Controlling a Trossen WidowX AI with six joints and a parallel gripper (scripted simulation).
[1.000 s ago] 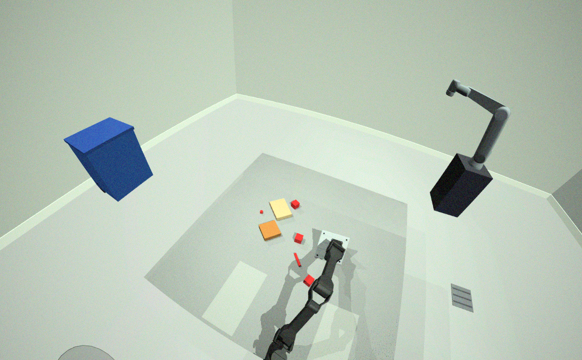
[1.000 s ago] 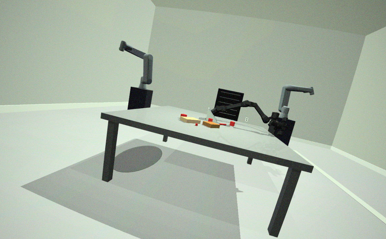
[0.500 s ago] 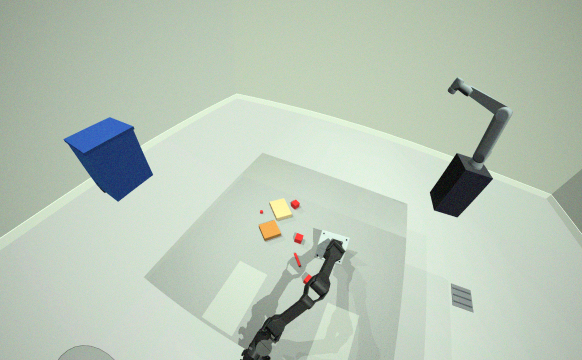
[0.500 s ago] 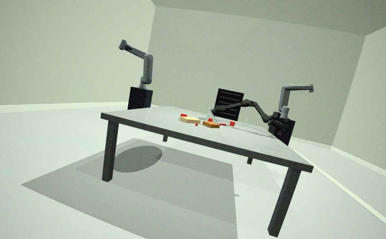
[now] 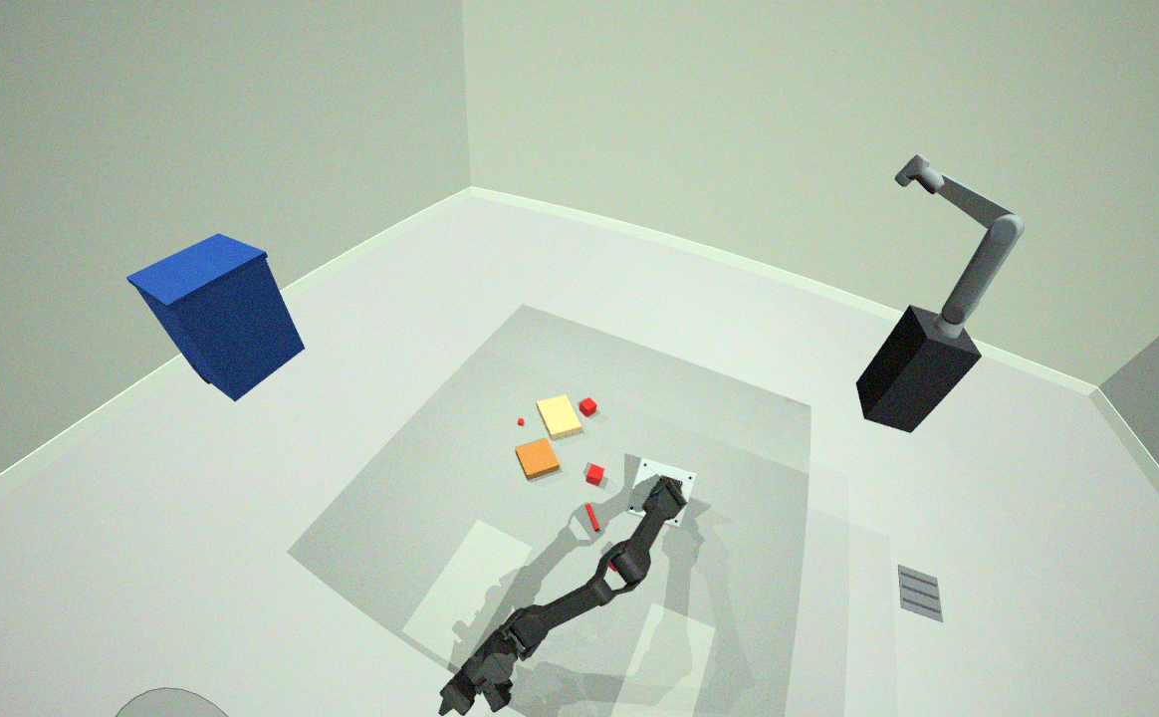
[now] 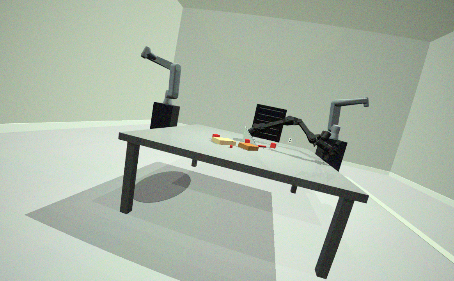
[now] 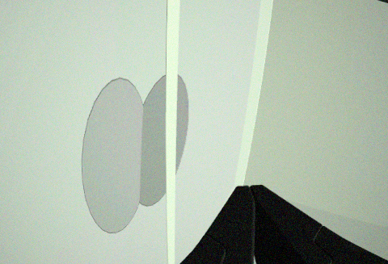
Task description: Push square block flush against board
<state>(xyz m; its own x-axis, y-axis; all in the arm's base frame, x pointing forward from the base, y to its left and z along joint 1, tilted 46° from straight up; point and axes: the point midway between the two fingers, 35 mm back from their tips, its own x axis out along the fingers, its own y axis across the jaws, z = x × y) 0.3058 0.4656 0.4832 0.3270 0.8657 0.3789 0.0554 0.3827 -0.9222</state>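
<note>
Now: the board 880 mm to the right of my gripper tip, 80 mm ahead of it and 60 mm below it. Round my gripper tip: red stick: 580 mm to the right, 140 mm behind, 70 mm below; then square block: 700 mm to the right, 80 mm ahead, 60 mm below.
</note>
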